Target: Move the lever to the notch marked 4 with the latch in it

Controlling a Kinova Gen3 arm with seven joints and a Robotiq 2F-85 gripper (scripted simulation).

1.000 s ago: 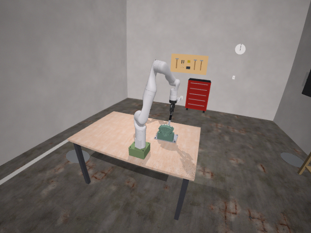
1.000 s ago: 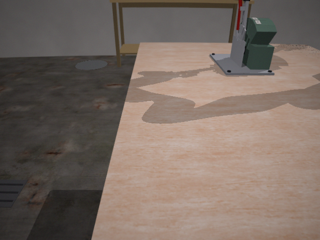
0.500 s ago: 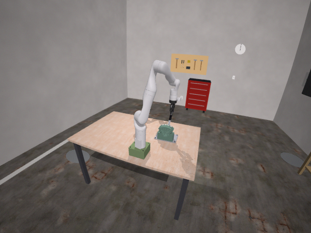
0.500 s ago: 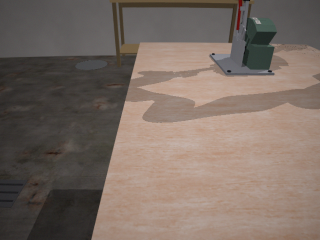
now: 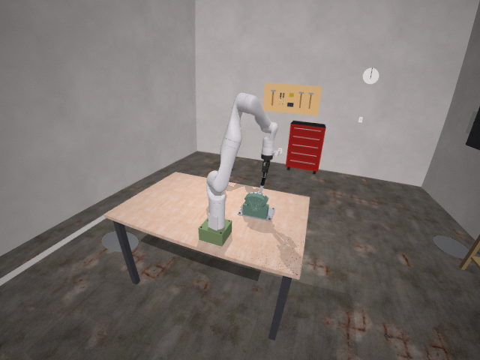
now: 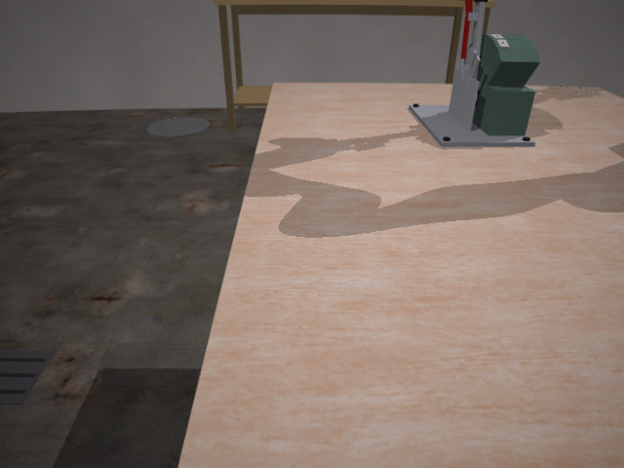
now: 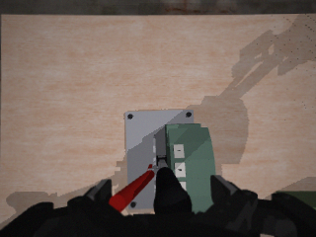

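The red bar lies 10 cm below my hand, 2 cm to the left of it and 1 cm ahead of it.
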